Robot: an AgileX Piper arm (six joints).
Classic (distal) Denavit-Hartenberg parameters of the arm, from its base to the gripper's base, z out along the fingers. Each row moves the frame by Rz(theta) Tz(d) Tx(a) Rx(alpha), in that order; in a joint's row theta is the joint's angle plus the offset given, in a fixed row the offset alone. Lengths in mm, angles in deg.
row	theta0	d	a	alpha
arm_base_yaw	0	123	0	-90
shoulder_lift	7.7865	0	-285	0
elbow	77.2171	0	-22	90
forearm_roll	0	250.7	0	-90
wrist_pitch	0	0	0	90
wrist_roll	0	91	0	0
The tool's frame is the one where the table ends.
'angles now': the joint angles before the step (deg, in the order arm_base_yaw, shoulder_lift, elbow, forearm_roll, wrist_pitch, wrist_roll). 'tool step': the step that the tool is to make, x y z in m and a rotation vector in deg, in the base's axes. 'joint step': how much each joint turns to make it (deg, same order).
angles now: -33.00, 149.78, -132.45, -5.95, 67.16, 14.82
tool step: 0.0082, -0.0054, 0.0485, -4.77, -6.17, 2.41
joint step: -0.01, -2.24, -5.76, -0.01, -0.01, -2.50
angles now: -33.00, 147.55, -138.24, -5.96, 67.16, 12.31
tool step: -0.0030, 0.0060, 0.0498, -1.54, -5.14, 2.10
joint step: 0.00, -5.37, 0.05, 2.35, -0.01, -2.34
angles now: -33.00, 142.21, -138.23, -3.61, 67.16, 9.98
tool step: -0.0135, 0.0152, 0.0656, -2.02, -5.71, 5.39
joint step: -0.06, -8.56, 2.50, 4.05, 0.02, -5.79
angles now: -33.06, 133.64, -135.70, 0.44, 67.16, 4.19
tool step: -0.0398, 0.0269, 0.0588, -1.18, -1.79, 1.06
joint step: 0.00, -13.80, 11.69, 0.58, -0.02, -1.14
